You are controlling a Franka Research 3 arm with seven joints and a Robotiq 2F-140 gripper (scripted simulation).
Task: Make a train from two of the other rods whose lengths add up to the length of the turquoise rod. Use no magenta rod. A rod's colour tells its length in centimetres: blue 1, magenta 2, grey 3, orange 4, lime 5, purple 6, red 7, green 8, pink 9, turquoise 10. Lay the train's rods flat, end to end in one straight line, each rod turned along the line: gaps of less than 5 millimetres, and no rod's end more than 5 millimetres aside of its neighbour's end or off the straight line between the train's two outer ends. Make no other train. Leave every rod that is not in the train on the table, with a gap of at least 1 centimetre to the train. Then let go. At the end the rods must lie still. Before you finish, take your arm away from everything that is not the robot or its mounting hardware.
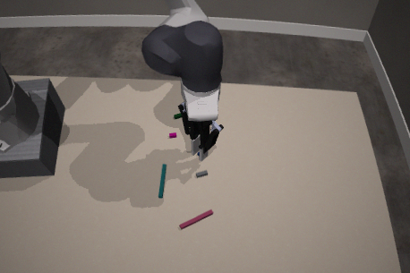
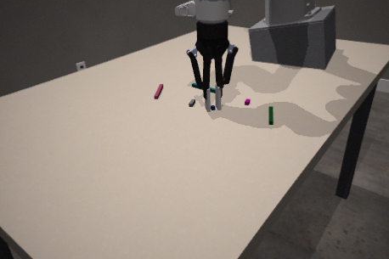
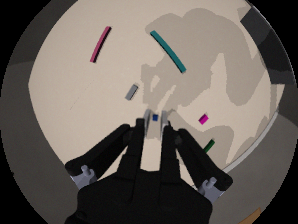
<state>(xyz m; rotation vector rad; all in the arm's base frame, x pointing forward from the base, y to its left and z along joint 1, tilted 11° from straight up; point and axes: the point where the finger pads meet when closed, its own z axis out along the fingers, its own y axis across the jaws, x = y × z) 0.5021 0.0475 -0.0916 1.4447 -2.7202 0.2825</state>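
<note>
My gripper is now 30 mm above the blue rod. The rest, counted from my hand: turquoise rod (100 mm to the right, 90 mm behind, 30 mm below); then magenta rod (90 mm behind, 50 mm to the left, 30 mm below); then grey rod (60 mm to the right, 30 mm below, 10 mm ahead).
</note>
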